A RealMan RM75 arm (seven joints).
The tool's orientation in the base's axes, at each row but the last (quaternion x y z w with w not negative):
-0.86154 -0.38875 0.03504 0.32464
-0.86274 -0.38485 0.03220 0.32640
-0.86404 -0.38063 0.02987 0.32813
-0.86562 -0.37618 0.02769 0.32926
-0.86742 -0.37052 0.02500 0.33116
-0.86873 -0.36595 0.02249 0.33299
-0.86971 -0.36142 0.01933 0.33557
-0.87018 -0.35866 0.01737 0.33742
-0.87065 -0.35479 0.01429 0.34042
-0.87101 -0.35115 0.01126 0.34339
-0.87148 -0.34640 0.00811 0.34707
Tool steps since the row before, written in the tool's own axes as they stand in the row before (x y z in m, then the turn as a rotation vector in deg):
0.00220 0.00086 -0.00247 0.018 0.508 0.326
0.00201 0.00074 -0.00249 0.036 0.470 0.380
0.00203 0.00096 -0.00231 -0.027 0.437 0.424
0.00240 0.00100 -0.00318 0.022 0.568 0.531
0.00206 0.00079 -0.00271 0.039 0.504 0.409
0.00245 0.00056 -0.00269 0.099 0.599 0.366
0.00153 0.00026 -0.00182 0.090 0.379 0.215
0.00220 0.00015 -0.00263 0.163 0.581 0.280
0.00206 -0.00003 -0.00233 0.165 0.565 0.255
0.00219 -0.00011 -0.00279 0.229 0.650 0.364
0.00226 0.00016 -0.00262 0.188 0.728 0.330
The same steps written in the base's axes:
0.00286 -0.00021 0.00186 0.239 -0.061 -0.551
0.00265 -0.00033 0.00191 0.211 -0.001 -0.568
0.00275 -0.00036 0.00164 0.132 -0.004 -0.595
0.00329 -0.00064 0.00237 0.218 0.022 -0.746
0.00277 -0.00055 0.00206 0.226 -0.002 -0.610
0.00290 -0.00020 0.00226 0.341 -0.036 -0.621
0.00179 -0.00019 0.00157 0.240 -0.014 -0.374
0.00244 -0.00019 0.00241 0.401 -0.035 -0.530
0.00214 -0.00005 0.00225 0.399 -0.040 -0.501
0.00231 -0.00023 0.00268 0.470 0.020 -0.621
0.00248 -0.00028 0.00240 0.494 -0.066 -0.652

